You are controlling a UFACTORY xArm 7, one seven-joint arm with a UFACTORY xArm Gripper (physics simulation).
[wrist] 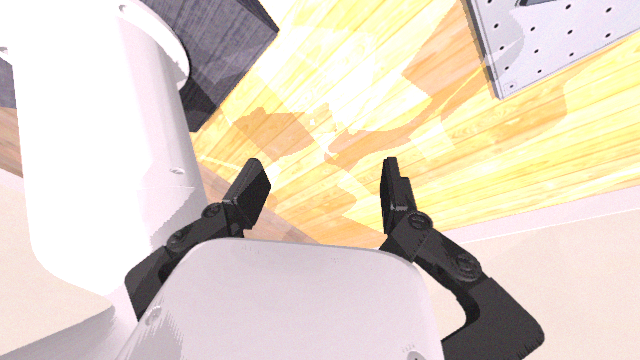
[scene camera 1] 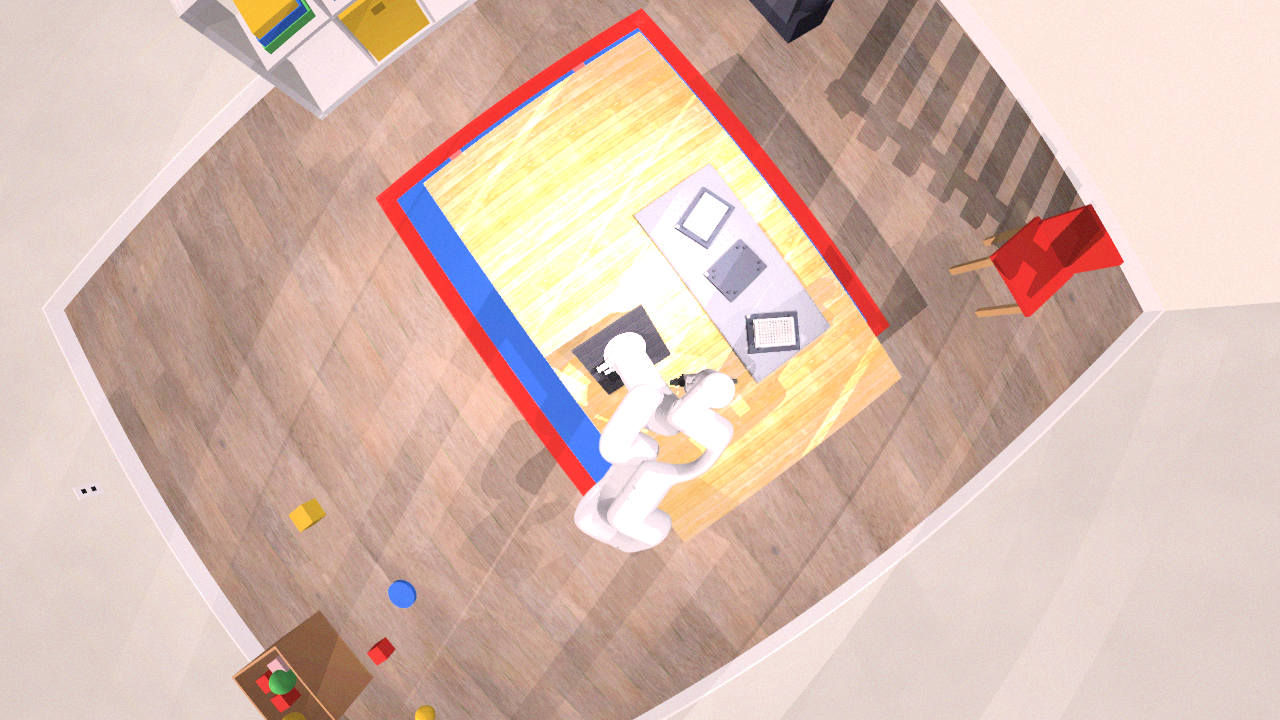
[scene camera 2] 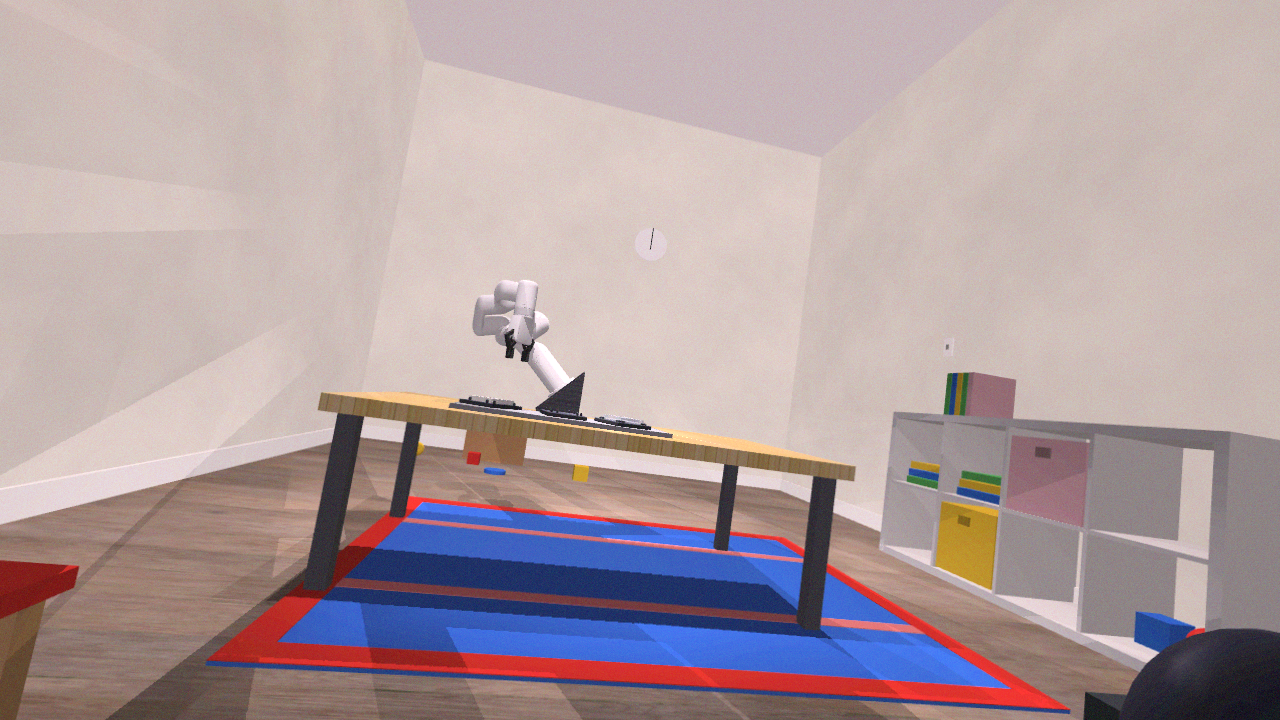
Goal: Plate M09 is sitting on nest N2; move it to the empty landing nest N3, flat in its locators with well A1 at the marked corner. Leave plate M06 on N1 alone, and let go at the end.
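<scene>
My gripper [scene camera 1: 704,380] [scene camera 2: 517,357] [wrist: 320,172] is open and empty, high above the table beside the grey board [scene camera 1: 657,214] [wrist: 554,45]. A plate with a visible well grid [scene camera 1: 774,332] [scene camera 2: 490,400] sits in a dark nest at the board end nearest the gripper. A whiter plate [scene camera 1: 705,216] [scene camera 2: 623,420] sits in a nest at the far end. The middle nest [scene camera 1: 736,270] [scene camera 2: 562,413] is empty. Labels and marked corners are too small to read, so I cannot tell which plate is M09. In the wrist view a dark nest edge shows at the top right.
The arm's dark base block [scene camera 1: 651,326] [scene camera 2: 570,395] [wrist: 225,45] stands on the wooden table [scene camera 1: 554,170] [scene camera 2: 751,449] [wrist: 480,165], beside the board. The arm's white links are close to the gripper on its left in the wrist view. A red chair [scene camera 1: 1042,259] stands off the table.
</scene>
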